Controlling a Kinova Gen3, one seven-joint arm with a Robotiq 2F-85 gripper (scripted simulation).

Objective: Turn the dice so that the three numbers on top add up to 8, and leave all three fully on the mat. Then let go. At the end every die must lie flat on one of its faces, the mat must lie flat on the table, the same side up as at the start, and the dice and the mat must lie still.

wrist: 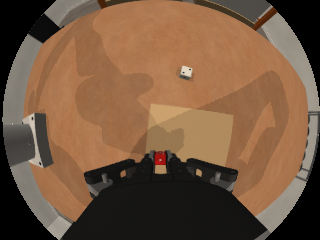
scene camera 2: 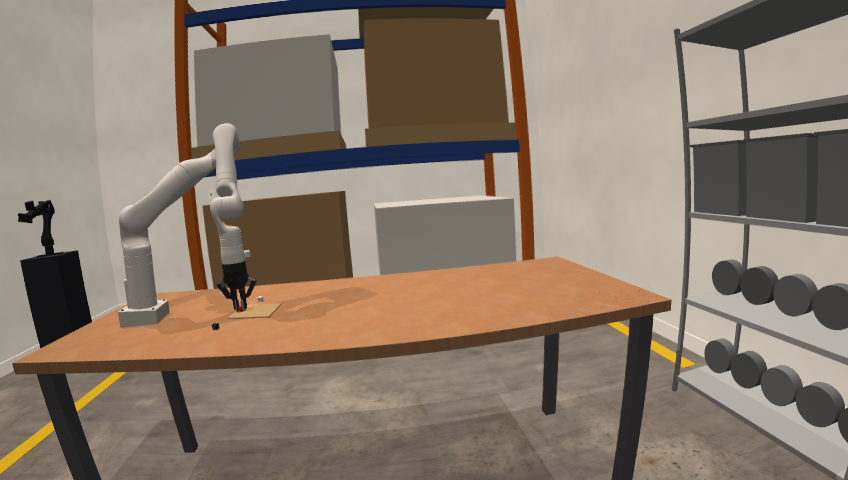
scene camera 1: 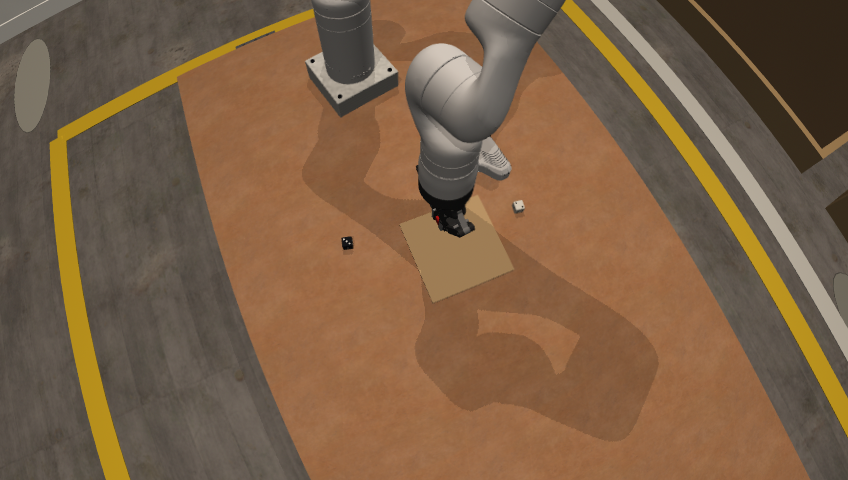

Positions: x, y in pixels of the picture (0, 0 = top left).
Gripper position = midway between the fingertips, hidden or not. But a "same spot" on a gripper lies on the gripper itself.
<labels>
gripper: wrist 160, 156; scene camera 2; scene camera 1
same spot on gripper: (scene camera 2: 233, 296) = (scene camera 1: 432, 206)
</labels>
